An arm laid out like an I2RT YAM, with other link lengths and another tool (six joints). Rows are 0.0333 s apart.
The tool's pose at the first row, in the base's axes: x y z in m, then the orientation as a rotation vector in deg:
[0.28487, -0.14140, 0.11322, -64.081, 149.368, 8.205]
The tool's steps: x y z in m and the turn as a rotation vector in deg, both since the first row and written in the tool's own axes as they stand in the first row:
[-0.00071, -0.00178, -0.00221, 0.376, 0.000, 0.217]
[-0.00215, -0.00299, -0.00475, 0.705, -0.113, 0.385]
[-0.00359, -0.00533, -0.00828, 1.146, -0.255, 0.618]
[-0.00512, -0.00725, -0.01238, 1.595, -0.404, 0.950]
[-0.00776, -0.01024, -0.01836, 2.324, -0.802, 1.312]
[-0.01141, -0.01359, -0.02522, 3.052, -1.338, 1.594]
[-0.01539, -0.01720, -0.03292, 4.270, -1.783, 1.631]
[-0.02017, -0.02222, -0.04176, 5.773, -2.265, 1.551]
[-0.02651, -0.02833, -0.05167, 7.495, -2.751, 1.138]
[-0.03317, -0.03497, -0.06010, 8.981, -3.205, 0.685]
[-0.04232, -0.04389, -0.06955, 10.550, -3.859, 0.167]
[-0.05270, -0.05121, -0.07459, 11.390, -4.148, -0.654]
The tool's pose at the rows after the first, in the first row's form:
[0.28610, -0.14260, 0.11559, -63.675, 149.417, 7.756]
[0.28732, -0.14297, 0.11848, -63.307, 149.346, 7.419]
[0.28912, -0.14432, 0.12234, -62.808, 149.261, 6.965]
[0.29055, -0.14544, 0.12677, -62.177, 149.224, 6.526]
[0.29303, -0.14692, 0.13335, -61.328, 148.919, 5.860]
[0.29622, -0.14814, 0.14109, -60.536, 148.442, 5.256]
[0.29962, -0.14948, 0.14974, -59.923, 147.780, 3.921]
[0.30430, -0.15148, 0.15975, -59.346, 146.935, 2.226]
[0.31053, -0.15338, 0.17130, -59.108, 145.824, 0.200]
[0.31769, -0.15512, 0.18156, -59.003, 144.765, -1.532]
[0.32788, -0.15692, 0.19362, -58.873, 143.460, -3.255]
[0.33875, -0.15585, 0.20183, -59.491, 142.496, -4.316]

